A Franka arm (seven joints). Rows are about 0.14 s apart.
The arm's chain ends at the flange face. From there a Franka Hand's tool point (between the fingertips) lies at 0.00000 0.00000 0.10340 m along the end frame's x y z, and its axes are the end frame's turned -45 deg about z.
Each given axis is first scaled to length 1.
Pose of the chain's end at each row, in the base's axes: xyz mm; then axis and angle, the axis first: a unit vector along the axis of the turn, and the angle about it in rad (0 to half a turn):
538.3 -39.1 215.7 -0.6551 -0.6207 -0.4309 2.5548
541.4 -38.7 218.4 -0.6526 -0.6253 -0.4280 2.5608
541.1 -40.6 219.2 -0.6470 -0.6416 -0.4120 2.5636
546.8 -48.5 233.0 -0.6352 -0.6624 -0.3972 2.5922
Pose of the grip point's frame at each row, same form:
556.3 49.1 164.8 -0.3541 -0.7936 -0.4947 2.9225
558.9 49.1 166.7 -0.3504 -0.7974 -0.4913 2.9260
555.5 46.2 164.8 -0.3398 -0.8106 -0.4769 2.9168
559.4 36.2 175.0 -0.3226 -0.8275 -0.4595 2.9326

